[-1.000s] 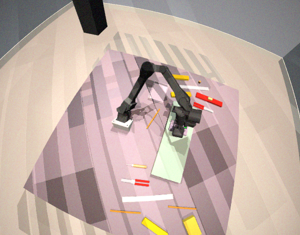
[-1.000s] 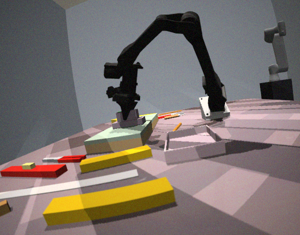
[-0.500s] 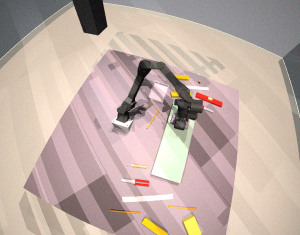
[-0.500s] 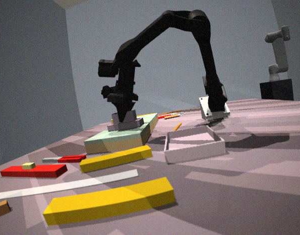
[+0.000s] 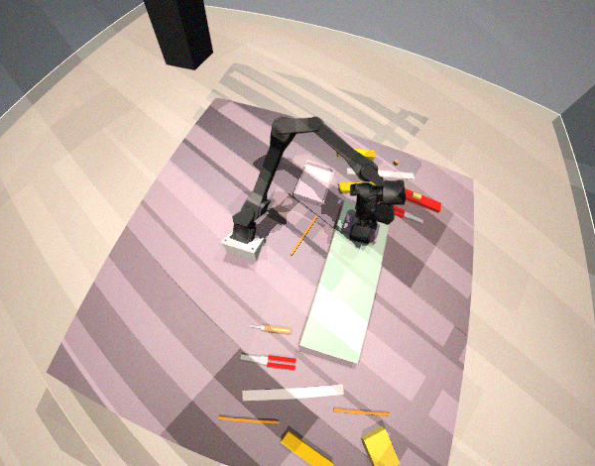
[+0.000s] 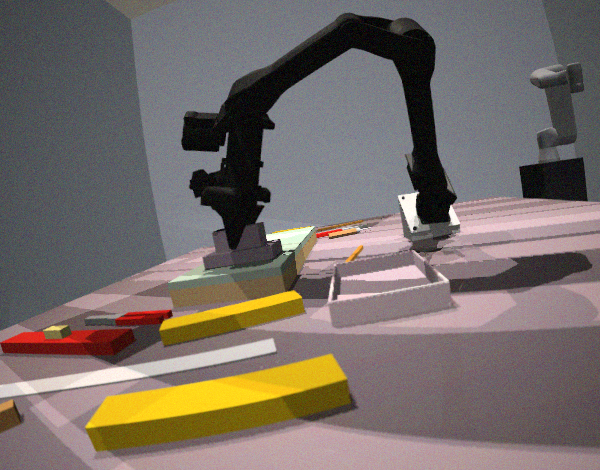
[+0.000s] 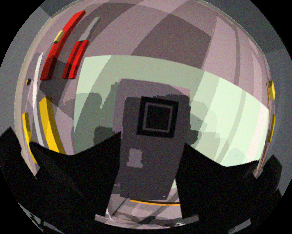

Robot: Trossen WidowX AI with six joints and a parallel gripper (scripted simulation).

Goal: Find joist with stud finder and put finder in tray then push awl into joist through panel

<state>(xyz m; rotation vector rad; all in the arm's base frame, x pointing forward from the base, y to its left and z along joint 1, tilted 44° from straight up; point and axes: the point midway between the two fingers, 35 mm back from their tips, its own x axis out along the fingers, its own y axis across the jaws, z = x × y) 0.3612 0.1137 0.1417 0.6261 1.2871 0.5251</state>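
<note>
Now: gripper tip 22 cm past the tray, 14 cm to the right of it and 5 cm above it. Also, from my gripper tip: red level 25 cm to the left, 18 cm ahead, 5 cm below; then stud finder 2 cm above, 1 cm ahead; then awl 41 cm to the right, 19 cm behind, 6 cm below.
</note>
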